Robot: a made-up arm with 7 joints.
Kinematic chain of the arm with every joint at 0, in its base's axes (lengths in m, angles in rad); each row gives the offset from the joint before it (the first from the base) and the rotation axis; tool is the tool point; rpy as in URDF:
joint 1: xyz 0 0 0.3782 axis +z
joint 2: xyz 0 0 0 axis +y
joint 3: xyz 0 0 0.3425 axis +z
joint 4: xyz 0.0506 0 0 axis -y
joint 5: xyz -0.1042 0 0.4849 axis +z
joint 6: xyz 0 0 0 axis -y
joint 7: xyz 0.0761 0 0 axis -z
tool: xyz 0 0 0 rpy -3.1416 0 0
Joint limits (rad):
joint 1: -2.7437..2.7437
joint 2: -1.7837..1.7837
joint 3: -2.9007..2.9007
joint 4: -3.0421..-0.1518
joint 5: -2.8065..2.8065
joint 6: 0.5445..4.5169
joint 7: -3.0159..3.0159
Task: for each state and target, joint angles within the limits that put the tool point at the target. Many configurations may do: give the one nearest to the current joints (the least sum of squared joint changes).
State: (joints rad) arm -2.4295 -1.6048 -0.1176 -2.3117 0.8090 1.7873 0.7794
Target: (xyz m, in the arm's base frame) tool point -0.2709 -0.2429 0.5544
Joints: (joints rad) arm -2.3253 -0.7544 -0.0568 -2.7130 0.8094 1.7371 0.7794
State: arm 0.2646 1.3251 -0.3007 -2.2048 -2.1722 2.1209 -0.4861
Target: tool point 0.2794 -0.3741 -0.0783
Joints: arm -0.0628 1.4572 -0.6745 -1.8937 -2.1602 2.0074 -0.4861
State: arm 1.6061 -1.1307 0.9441 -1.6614 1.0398 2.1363 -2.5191
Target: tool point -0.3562 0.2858 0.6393
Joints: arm 1.3338 -0.8240 0.9696 -2.3649 1.0788 2.0849 -2.5191
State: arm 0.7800 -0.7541 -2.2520 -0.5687 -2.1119 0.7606 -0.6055
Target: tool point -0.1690 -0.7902 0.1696
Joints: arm 0.9727 -1.3174 -2.3742 -1.1677 -2.0382 0.7284 -0.6055
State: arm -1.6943 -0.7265 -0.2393 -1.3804 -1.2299 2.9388 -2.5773
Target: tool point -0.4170 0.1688 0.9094
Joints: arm -1.6838 -0.9688 -0.9886 -1.7087 -1.2451 2.9187 -2.5773
